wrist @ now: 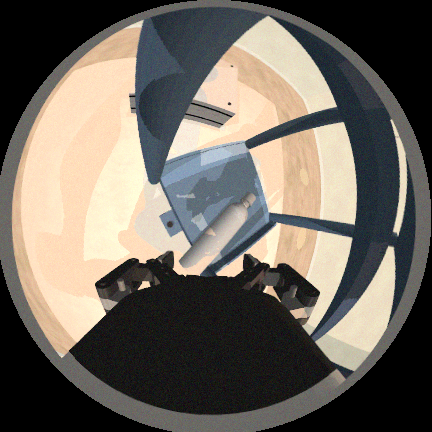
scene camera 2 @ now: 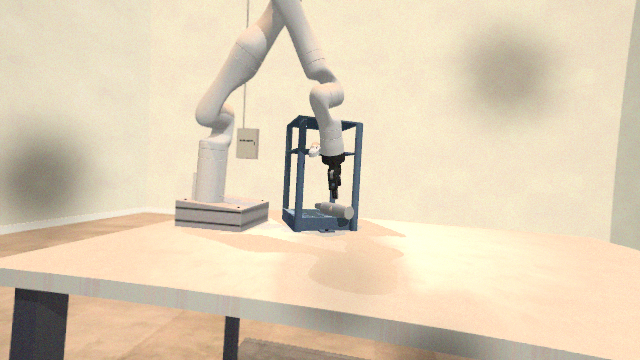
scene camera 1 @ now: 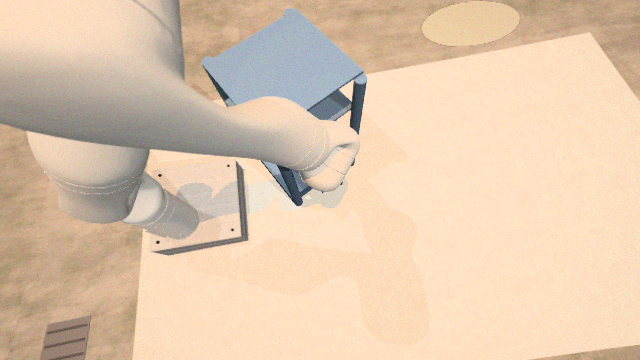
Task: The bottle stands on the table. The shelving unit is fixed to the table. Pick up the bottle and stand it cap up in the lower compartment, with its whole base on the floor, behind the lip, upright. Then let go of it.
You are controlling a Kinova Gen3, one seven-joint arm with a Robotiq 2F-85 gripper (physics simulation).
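Frame: origin at the arm's base, x right, y back, z down, level; centimetres.
Seen in the pictures: gripper, fingertip midpoint: [wrist: 207, 260] [scene camera 2: 336, 192]; arm's base, origin of the base link: [scene camera 2: 209, 200] [scene camera 1: 180, 221].
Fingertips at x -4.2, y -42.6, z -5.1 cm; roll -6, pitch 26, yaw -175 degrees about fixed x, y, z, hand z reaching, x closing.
Pixels of each thing's top centre, then the offset from my fingertips to it. "pt": a spot on its surface instead. Level surfaces: height alone.
- grey bottle, middle of its top: [wrist: 228, 232] [scene camera 2: 332, 202] dx -5.9, dy +1.5, dz +4.5 cm
- blue shelving unit, middle of its top: [scene camera 1: 281, 67] [scene camera 2: 322, 123] dx -8.9, dy +7.0, dz -24.6 cm
- lower compartment's floor, its level: dz +8.9 cm
- front lip, surface spot: [scene camera 2: 312, 223] pt dx +2.7, dy +7.5, dz +10.8 cm
- large front post, surface spot: [wrist: 160, 110] pt dx +5.3, dy +10.8, dz -8.6 cm
- small tab, surface spot: [wrist: 172, 223] [scene camera 2: 326, 230] pt dx +2.0, dy +2.6, dz +12.9 cm
The grey bottle [scene camera 2: 334, 210] [wrist: 217, 232] lies on its side, not upright, at the open front of the blue shelving unit [scene camera 1: 285, 60] [scene camera 2: 301, 180]. Its cap points inward over the lower compartment's floor [wrist: 220, 175]. Its base end sticks out past the front lip [scene camera 2: 312, 223]. Its exact support points cannot be told. My gripper [scene camera 2: 335, 196] [wrist: 207, 260] is open and empty, pointing down just above the bottle. In the wrist view the bottle's base end shows between and beyond the fingertips. The arm hides the gripper in scene camera 1, where the bottle does not show.
The unit's corner posts stand close around the gripper, and a large front post [wrist: 160, 110] crosses the wrist view. A middle shelf and top board lie above the lower compartment. A small tab [scene camera 2: 326, 230] [wrist: 172, 223] sits at the unit's front foot. The robot's base plate [scene camera 1: 215, 180] [scene camera 2: 207, 215] is beside the unit.
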